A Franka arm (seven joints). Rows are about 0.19 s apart.
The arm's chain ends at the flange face. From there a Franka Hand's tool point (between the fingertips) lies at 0.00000 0.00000 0.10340 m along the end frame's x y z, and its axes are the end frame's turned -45 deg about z.
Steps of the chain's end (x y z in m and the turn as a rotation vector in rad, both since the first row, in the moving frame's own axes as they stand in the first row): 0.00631, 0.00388, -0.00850, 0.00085, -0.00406, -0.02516; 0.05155, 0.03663, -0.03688, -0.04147, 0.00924, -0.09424; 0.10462, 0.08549, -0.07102, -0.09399, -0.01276, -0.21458
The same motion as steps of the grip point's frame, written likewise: 0.00148, 0.00685, -0.00850, 0.00347, -0.00227, -0.02516; 0.00837, 0.06616, -0.03697, -0.03586, -0.02279, -0.09424; 0.00643, 0.14115, -0.07148, -0.05744, -0.07548, -0.21458
